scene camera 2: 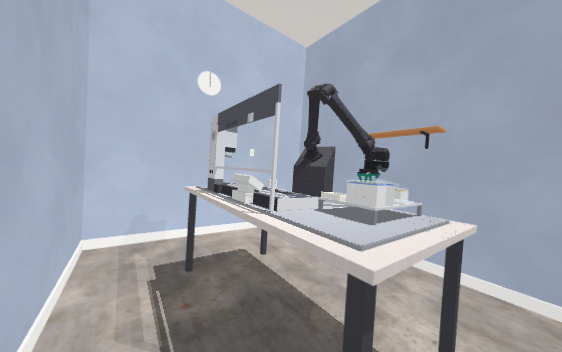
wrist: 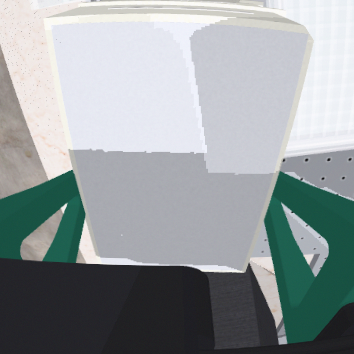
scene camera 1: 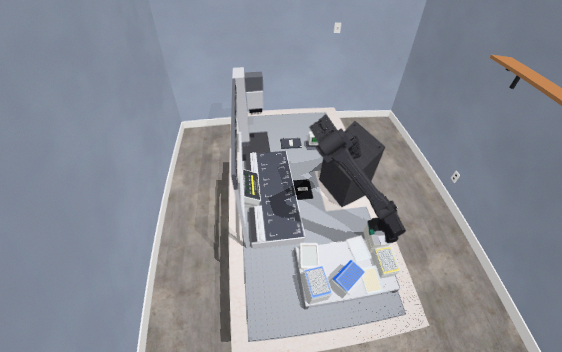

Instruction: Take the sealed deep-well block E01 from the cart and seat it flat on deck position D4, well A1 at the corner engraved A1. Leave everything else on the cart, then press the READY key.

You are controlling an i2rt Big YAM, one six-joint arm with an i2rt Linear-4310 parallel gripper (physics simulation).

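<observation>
A pale block with a smooth, shiny sealed top [scene camera 1: 384,239] [wrist: 150,100] is at the back right corner of the cart [scene camera 1: 330,254] [scene camera 2: 375,216]; its label is not readable. My gripper [scene camera 2: 368,177] [wrist: 173,177] is shut on this block, one green finger against each long side in the wrist view. In scene camera 2 the block is hidden behind the tip boxes. The dark deck [scene camera 1: 281,220] has several marked positions, but its engravings are too small to read. A small device with a green part [scene camera 1: 313,140] is near the arm's base; its lettering is unreadable.
The cart also holds a blue-rimmed tip box [scene camera 1: 317,282], a tilted blue rack [scene camera 1: 349,276], a yellow-rimmed box [scene camera 1: 386,261] close to the block, a cream plate [scene camera 1: 371,280], a clear white plate [scene camera 1: 358,248] and a white tray [scene camera 1: 309,255]. A tall frame [scene camera 2: 276,150] stands along the deck.
</observation>
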